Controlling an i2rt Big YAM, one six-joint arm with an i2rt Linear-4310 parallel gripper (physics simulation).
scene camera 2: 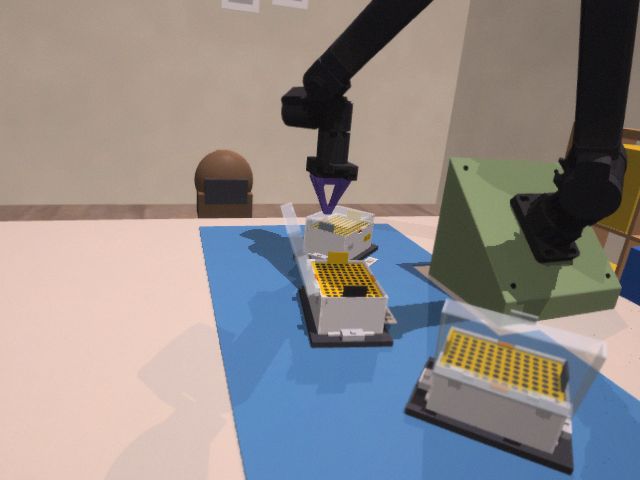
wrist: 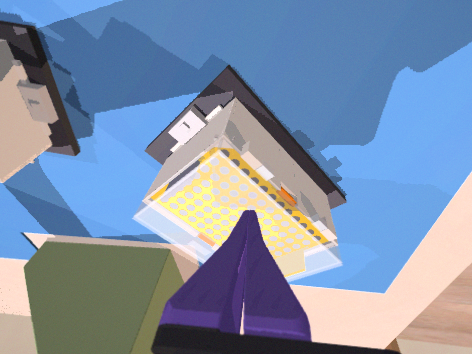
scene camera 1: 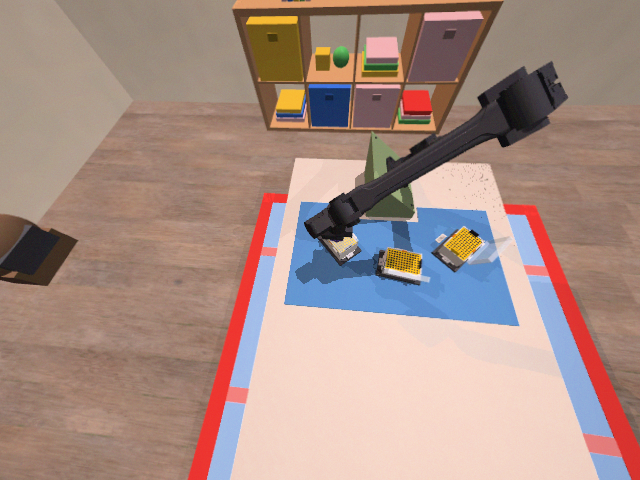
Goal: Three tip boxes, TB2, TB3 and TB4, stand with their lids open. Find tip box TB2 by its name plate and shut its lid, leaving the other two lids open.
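Frame: origin at the arm's base, x right, y ahead, z up, level; millimetres.
Where they show: gripper, between the fingertips: (scene camera 2: 327,214) (wrist: 250,216) (scene camera 1: 336,240); arm's base, origin of its link: (scene camera 2: 541,229).
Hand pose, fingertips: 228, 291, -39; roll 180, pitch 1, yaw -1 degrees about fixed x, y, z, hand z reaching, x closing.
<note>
Each offset is from my fingertips to the top centre of the thing, as dx, dy, dz. "spot": to the spot under its first point. Level surfaces: height alone.
The tip box under the gripper (scene camera 1: 342,249) (scene camera 2: 330,244) (wrist: 275,155) has its clear lid {spot: -51, -13, +0} (wrist: 175,227) down over the yellow rack. My gripper (scene camera 2: 327,210) (wrist: 250,216) is shut and empty, its purple fingertips pointing down at the lid's top; whether they touch it I cannot tell. The middle tip box {-237, +51, -11} (scene camera 1: 402,261) (scene camera 2: 351,314) has its clear lid (scene camera 2: 292,227) standing open; part of this box shows at the wrist view's left edge. The third tip box {-446, -24, -11} (scene camera 1: 463,244) (scene camera 2: 493,408) also has its clear lid (scene camera 1: 492,251) (scene camera 2: 588,364) open. The name plates are too small or turned away to read.
The boxes stand on a blue mat {dz -77} (scene camera 1: 330,297) (scene camera 2: 289,413) on the pale table {dz -80} (scene camera 1: 403,392). The green wedge-shaped arm mount (scene camera 1: 381,201) (scene camera 2: 475,227) (wrist: 95,295) stands behind the mat. A shelf unit (scene camera 1: 361,7) is beyond the table.
</note>
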